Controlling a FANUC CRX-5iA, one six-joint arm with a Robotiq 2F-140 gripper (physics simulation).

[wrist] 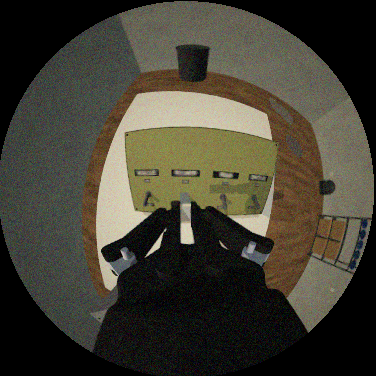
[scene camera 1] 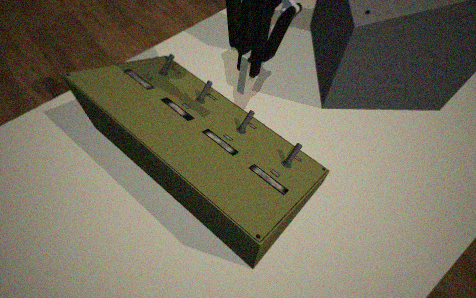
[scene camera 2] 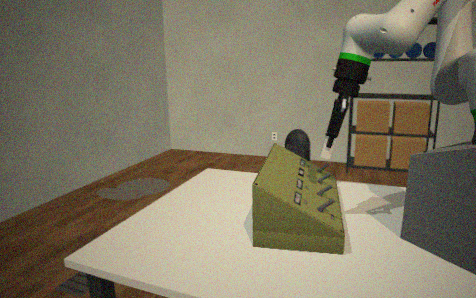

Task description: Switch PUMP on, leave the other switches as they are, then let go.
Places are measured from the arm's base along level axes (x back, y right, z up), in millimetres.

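Where they show: gripper, fingertip midpoint: [wrist: 183,199] [scene camera 1: 244,89] [scene camera 2: 324,157].
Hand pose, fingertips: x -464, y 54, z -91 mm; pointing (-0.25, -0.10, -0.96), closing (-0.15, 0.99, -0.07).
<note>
After its pixels a point has its place.
The olive sloped switch box [scene camera 1: 150,130] {x -630, y 128, z -134 mm} [scene camera 2: 295,220] {x -522, y -145, z -215 mm} [wrist: 200,145] {x -610, y 78, z -142 mm} stands on the table. Its row of grey levers shows in scene camera 1: a far-left lever [scene camera 1: 167,65] {x -481, y 285, z -193 mm}, a second lever [scene camera 1: 204,92] {x -472, y 167, z -192 mm}, a third lever [scene camera 1: 245,122] {x -462, y 49, z -192 mm} and a near-right lever [scene camera 1: 292,155] {x -451, y -70, z -191 mm}. They lean alike there. The name plates are too blurred to read, so I cannot tell which switch is PUMP. My gripper [scene camera 1: 243,80] {x -464, y 54, z -91 mm} [scene camera 2: 326,151] {x -464, y 54, z -91 mm} [wrist: 183,199] {x -464, y 54, z -91 mm} is shut and empty, above the box's low lever side and apart from the levers. In the wrist view its fingertips partly cover the second lever from the left.
The white table [scene camera 1: 380,200] {x -335, y -247, z -307 mm} [scene camera 2: 175,235] {x -882, y -155, z -307 mm} [wrist: 200,107] {x -939, y 71, z -307 mm} carries the box. A grey block [scene camera 1: 395,65] {x -145, y -86, z -151 mm} [scene camera 2: 440,200] {x -157, y -74, z -152 mm} stands beyond the box's lever side. A dark bin [scene camera 2: 298,142] [wrist: 193,62] and a shelf rack [scene camera 2: 351,135] with cartons stand beyond the table.
</note>
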